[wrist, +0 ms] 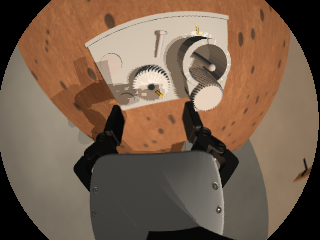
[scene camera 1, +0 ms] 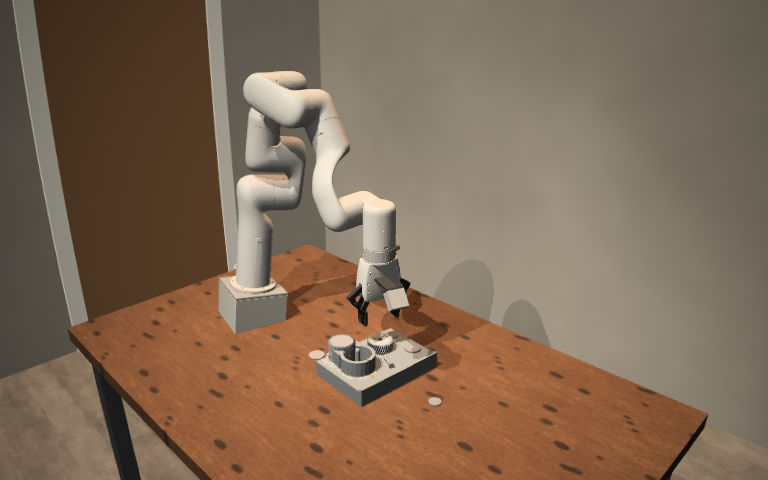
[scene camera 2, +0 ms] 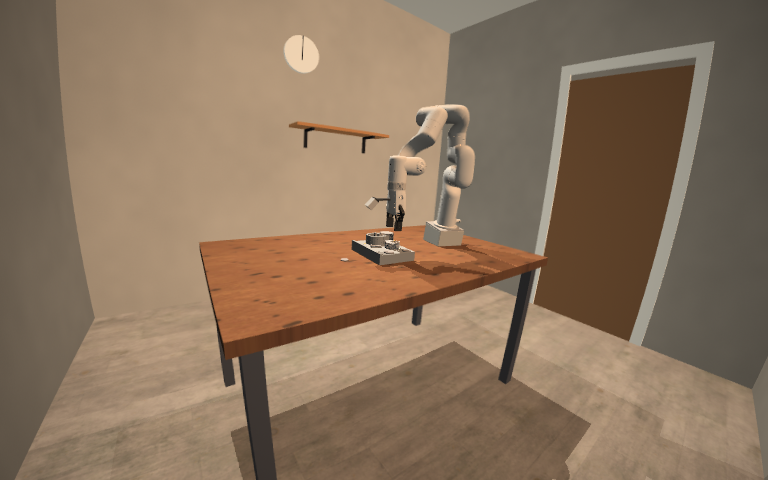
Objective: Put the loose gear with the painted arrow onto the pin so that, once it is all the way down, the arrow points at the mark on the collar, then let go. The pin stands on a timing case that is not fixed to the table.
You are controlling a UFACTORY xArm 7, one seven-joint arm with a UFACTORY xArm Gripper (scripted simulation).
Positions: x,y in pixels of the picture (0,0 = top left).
Labels:
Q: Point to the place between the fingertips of my gripper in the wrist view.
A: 152,110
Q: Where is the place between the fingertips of my gripper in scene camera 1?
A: At 379,319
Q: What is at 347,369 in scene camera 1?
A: A grey timing case.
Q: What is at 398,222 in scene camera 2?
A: My gripper.

